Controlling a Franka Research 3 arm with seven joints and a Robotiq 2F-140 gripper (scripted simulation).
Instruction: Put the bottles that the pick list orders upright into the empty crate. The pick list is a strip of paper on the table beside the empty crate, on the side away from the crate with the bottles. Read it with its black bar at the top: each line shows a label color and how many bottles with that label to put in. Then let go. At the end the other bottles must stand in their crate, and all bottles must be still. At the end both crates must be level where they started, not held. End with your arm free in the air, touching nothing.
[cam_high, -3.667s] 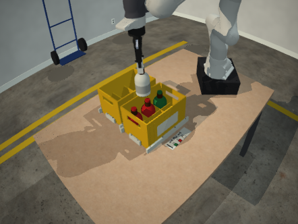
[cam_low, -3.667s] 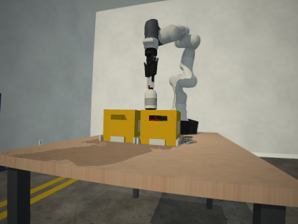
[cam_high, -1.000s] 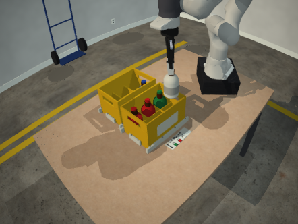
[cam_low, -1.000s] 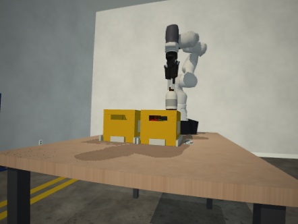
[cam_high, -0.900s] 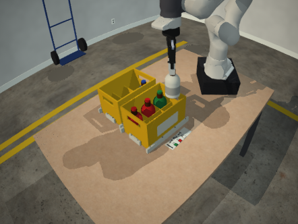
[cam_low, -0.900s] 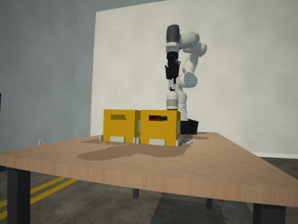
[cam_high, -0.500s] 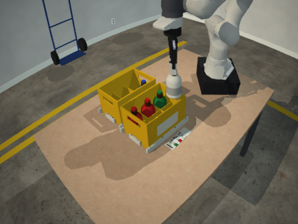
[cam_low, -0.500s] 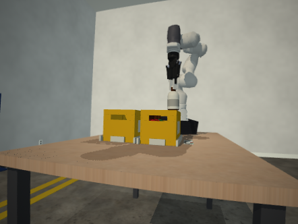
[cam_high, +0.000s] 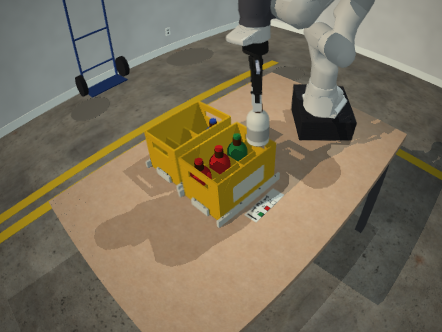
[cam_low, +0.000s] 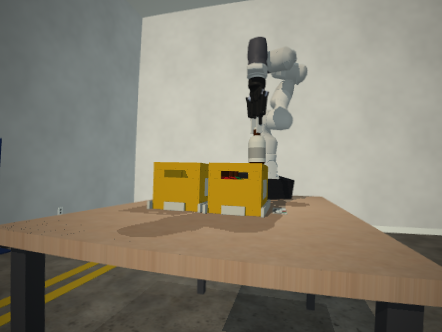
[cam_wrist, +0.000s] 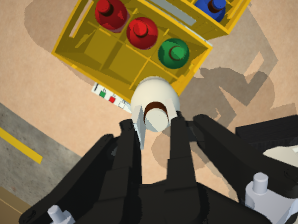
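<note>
My gripper is now 80 mm above the white-capped bottle. Round my hand: red-label bottle (260 mm below, 100 mm ahead, 80 mm to the right); blue-label bottle (260 mm below, 220 mm to the right, 10 mm ahead); green bottle (260 mm below, 90 mm to the right, 10 mm ahead).
</note>
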